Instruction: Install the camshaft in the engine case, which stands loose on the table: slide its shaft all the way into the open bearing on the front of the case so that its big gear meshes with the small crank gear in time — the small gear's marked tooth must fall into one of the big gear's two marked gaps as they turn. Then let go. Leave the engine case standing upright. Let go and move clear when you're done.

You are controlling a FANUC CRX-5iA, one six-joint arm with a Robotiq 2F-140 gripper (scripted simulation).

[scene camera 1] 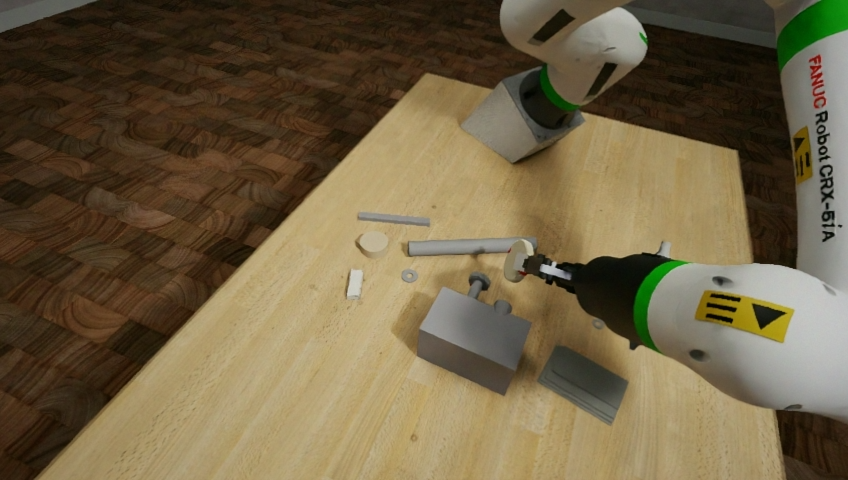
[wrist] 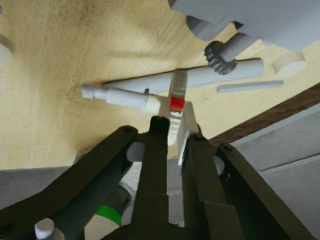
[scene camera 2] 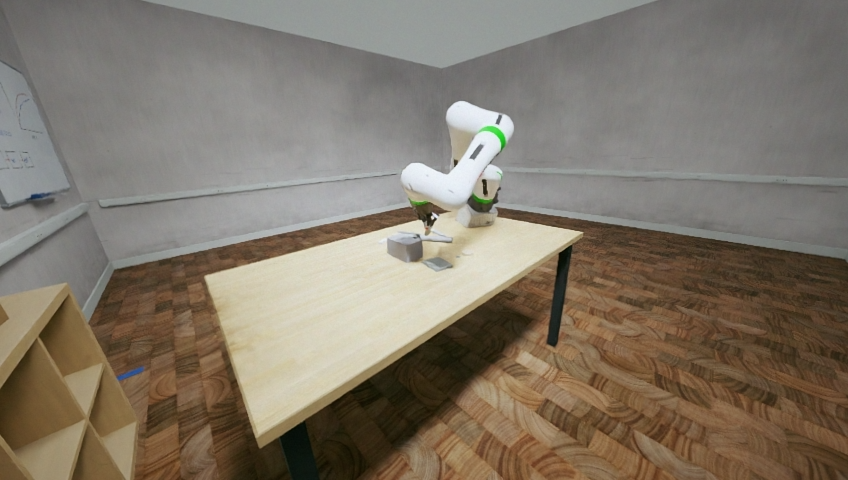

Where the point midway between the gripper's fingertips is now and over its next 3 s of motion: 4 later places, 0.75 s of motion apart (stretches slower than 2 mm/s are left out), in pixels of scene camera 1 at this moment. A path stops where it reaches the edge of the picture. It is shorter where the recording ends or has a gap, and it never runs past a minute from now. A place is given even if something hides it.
The gripper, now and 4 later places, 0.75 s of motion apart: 522, 262; 530, 253; 541, 239; 538, 241; 530, 259
